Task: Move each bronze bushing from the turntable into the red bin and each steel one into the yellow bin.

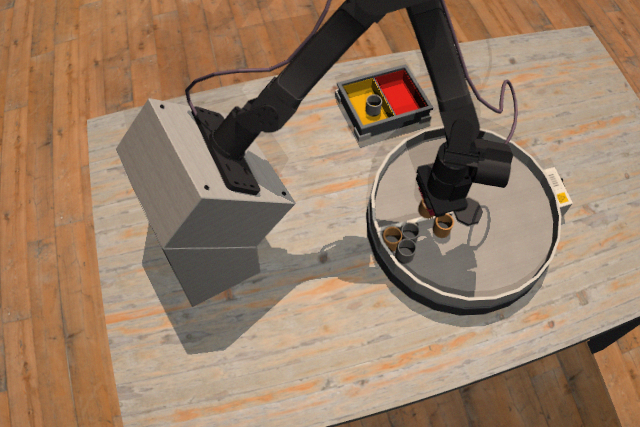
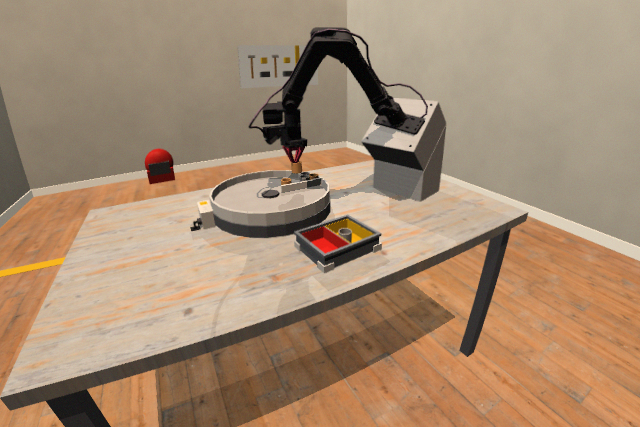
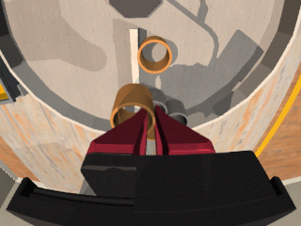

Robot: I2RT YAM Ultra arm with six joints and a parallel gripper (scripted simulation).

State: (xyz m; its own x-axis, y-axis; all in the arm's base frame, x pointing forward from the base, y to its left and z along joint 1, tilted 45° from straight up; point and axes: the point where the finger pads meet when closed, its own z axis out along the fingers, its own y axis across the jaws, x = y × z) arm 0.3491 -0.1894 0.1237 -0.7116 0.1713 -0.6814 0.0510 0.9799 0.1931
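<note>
The two-part bin tray is 70 mm ahead of my hand, 360 mm to the left of it and 130 mm below it. Also, from my hand: red bin 120 mm ahead, 360 mm to the left, 130 mm below; turntable 110 mm ahead, 10 mm to the left, 100 mm below; yellow bin 30 mm ahead, 360 mm to the left, 130 mm below.
</note>
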